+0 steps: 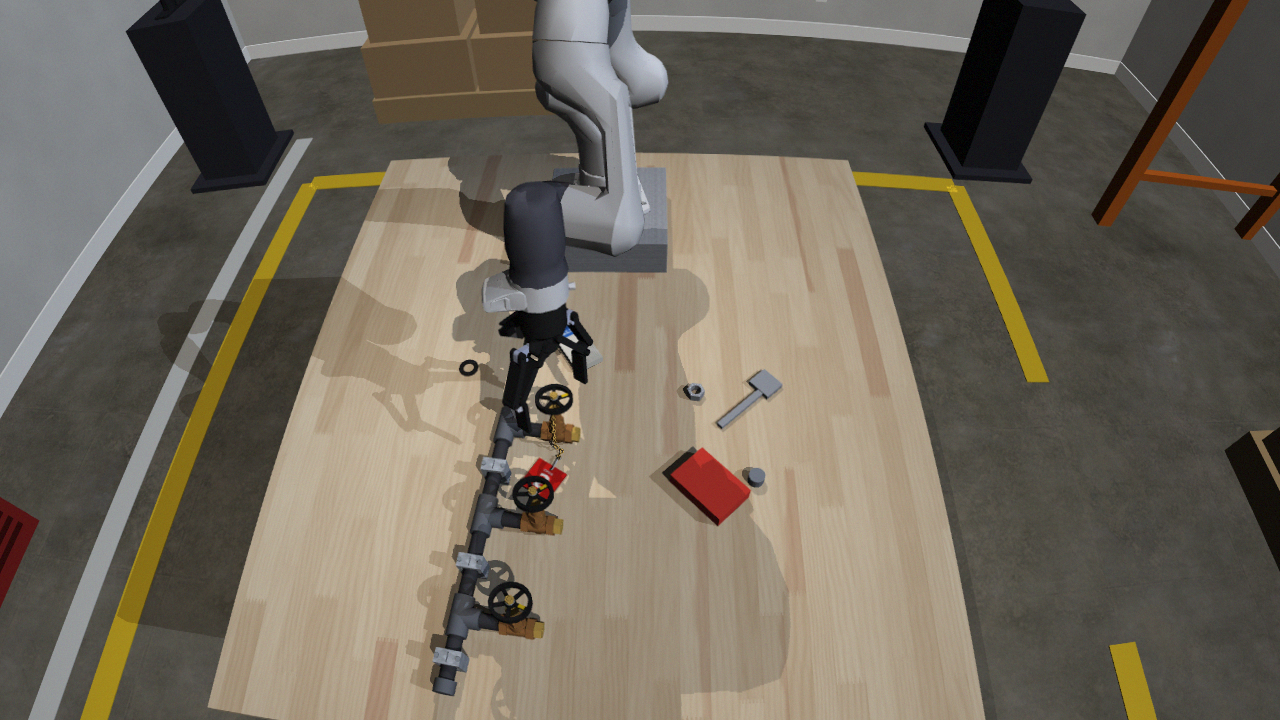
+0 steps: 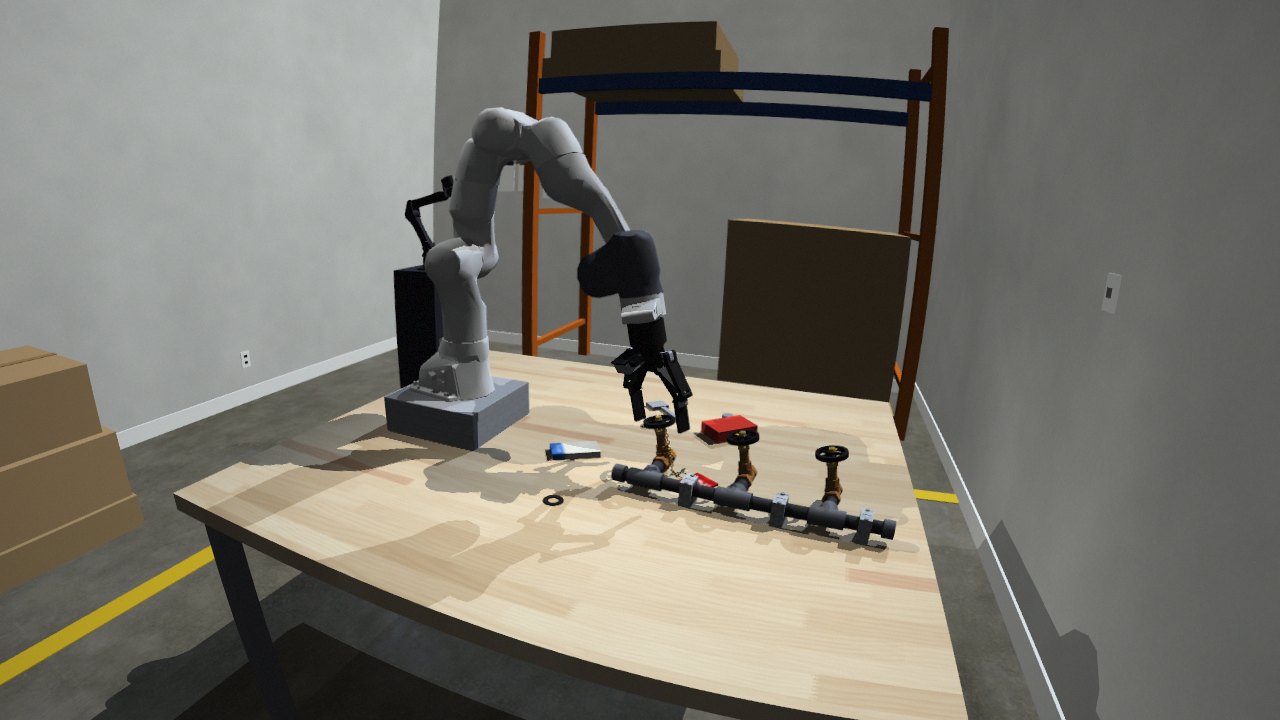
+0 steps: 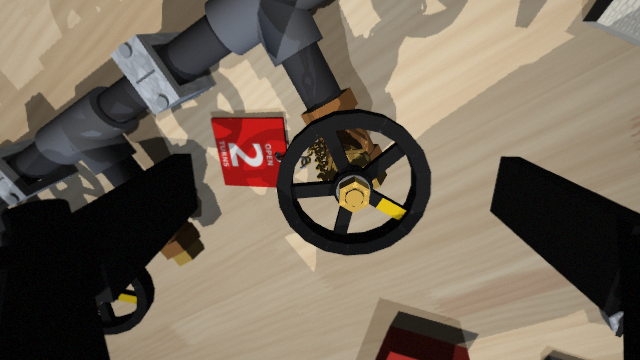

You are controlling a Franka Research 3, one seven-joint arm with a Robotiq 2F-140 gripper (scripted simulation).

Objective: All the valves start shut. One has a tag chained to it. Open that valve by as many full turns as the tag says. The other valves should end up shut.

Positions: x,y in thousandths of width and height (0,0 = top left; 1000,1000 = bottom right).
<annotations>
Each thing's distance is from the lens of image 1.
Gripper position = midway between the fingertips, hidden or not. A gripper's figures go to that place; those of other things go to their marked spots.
my gripper (image 1: 432,560): 1.16 m
red box (image 1: 557,680): 1.17 m
grey hammer (image 1: 598,534): 1.32 m
handwheel (image 1: 421,549): 1.17 m
The marked spots on the red box and the grey hammer are 0.26 m apart.
</annotations>
